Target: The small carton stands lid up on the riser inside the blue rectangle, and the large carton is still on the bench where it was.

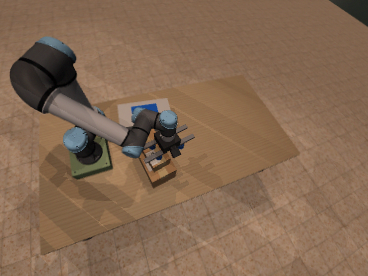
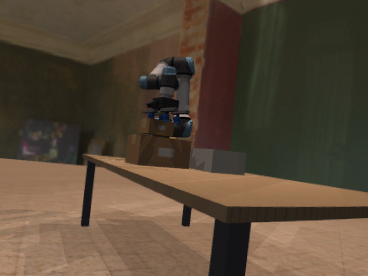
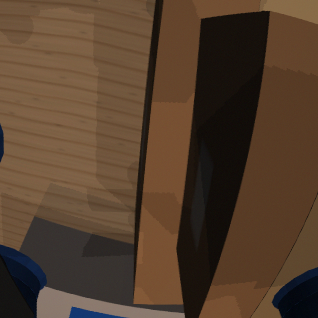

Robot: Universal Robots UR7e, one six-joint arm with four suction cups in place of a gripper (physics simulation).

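Seen in the pictures: hand, its tool point: (image 2: 163, 122) (image 3: 163, 227); arm's base, origin of its link: (image 1: 89, 153).
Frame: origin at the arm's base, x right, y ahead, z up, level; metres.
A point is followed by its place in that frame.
The small carton (image 1: 156, 162) @[x 0.210, y 0.385, z 0.167 m] (image 2: 155, 127) @[x 0.165, y 0.451, z 0.123 m] (image 3: 284, 158) @[x 0.171, y 0.441, z 0.166 m] stands lid up on top of the large carton (image 1: 164, 176) @[x 0.262, y 0.418, z 0.059 m] (image 2: 158, 151) @[x 0.139, y 0.465, z 0.002 m] (image 3: 167, 158) @[x 0.118, y 0.445, z 0.077 m], which rests on the bench (image 1: 237, 123) @[x -0.073, y 1.093, z -0.076 m] (image 2: 237, 197) @[x 0.208, y 1.393, z -0.076 m]. My suction gripper (image 1: 167, 146) @[x 0.128, y 0.458, z 0.154 m] (image 2: 164, 116) is straight above the small carton, and its blue cups touch the lid. The small carton's underside still meets the large carton's top. The grey riser (image 1: 124, 112) @[x -0.241, y 0.240, z 0.045 m] (image 2: 218, 161) @[x -0.160, y 0.560, z -0.016 m] (image 3: 53, 303) @[x -0.167, y 0.495, z 0.044 m] stands just behind the cartons. Its blue rectangle (image 1: 145, 107) @[x -0.261, y 0.387, z 0.044 m] (image 3: 91, 312) @[x -0.164, y 0.440, z 0.044 m] is bare and partly hidden by my arm.
The arm's green base plate (image 1: 90, 167) @[x 0.094, y 0.000, z -0.007 m] is bolted to the bench left of the cartons. The forearm reaches across above the riser. The bench edge runs close in front of the large carton.
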